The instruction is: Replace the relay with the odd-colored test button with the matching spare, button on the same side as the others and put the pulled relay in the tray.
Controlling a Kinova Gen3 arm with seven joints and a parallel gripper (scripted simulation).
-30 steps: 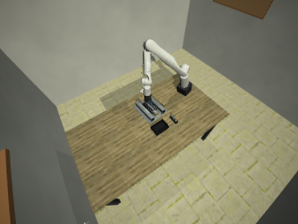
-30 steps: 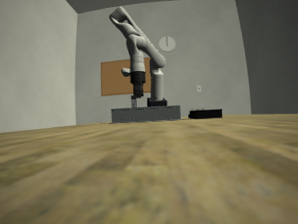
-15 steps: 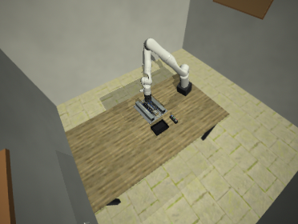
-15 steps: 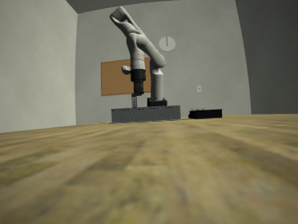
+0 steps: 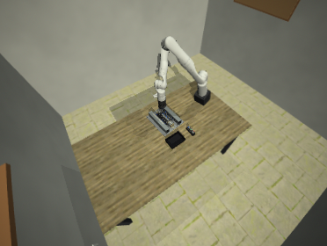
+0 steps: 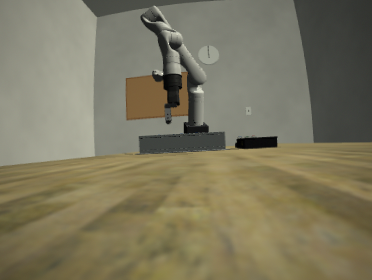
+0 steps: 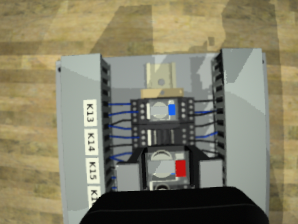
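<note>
Now: the black tray 32 cm to the left of my hand, 12 cm below it and 6 cm ahead of it. Round my hand: spare relay (33 cm to the left, 13 cm behind, 11 cm below).
</note>
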